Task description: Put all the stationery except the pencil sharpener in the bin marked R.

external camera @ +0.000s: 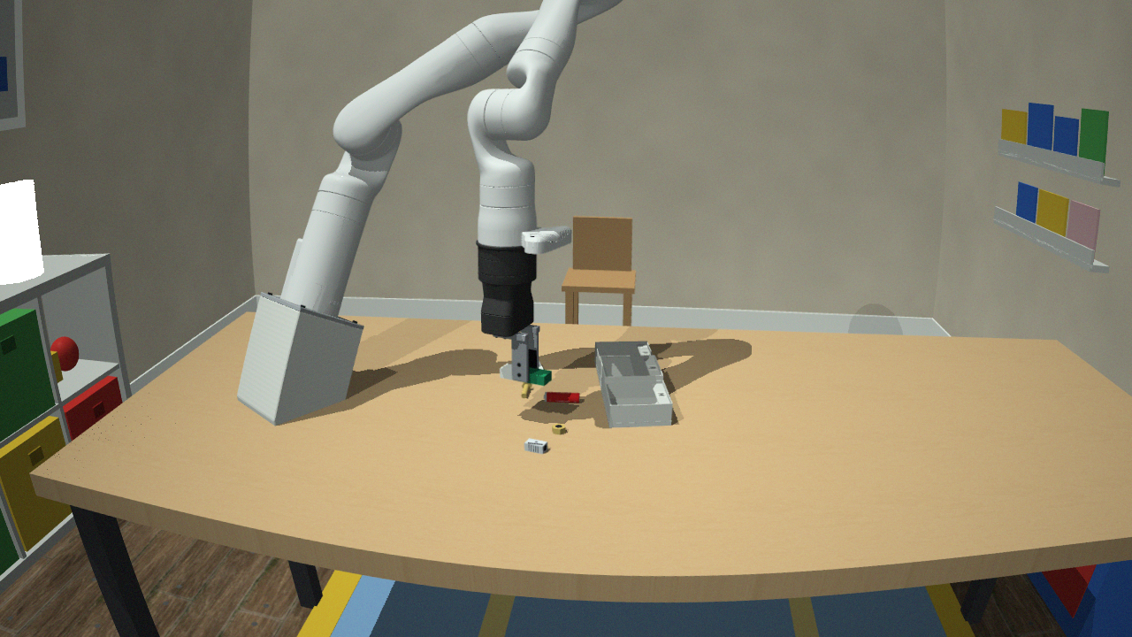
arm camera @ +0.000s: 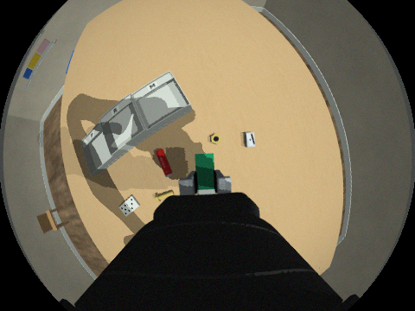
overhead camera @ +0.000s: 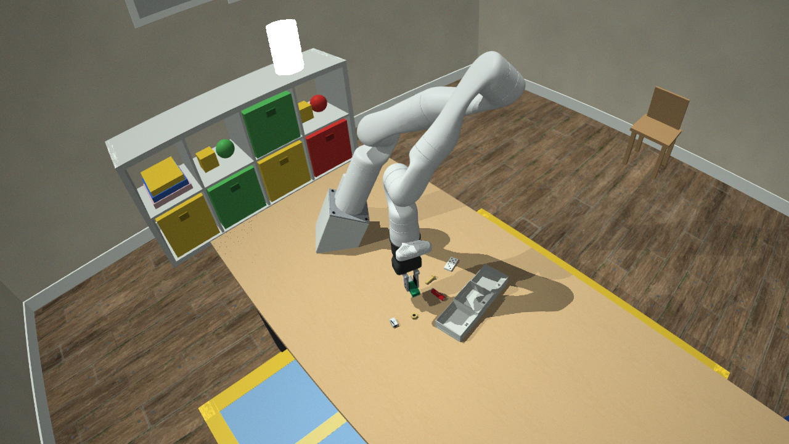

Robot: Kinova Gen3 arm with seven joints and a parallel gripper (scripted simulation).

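My gripper is now 1 cm past the green eraser and 1 cm above it. From my hand the other things lie so: brass nut (5 cm ahead, 3 cm to the right, 7 cm below); brass bolt (3 cm behind, 9 cm to the left, 7 cm below); red cylinder (3 cm ahead, 7 cm to the left, 7 cm below).
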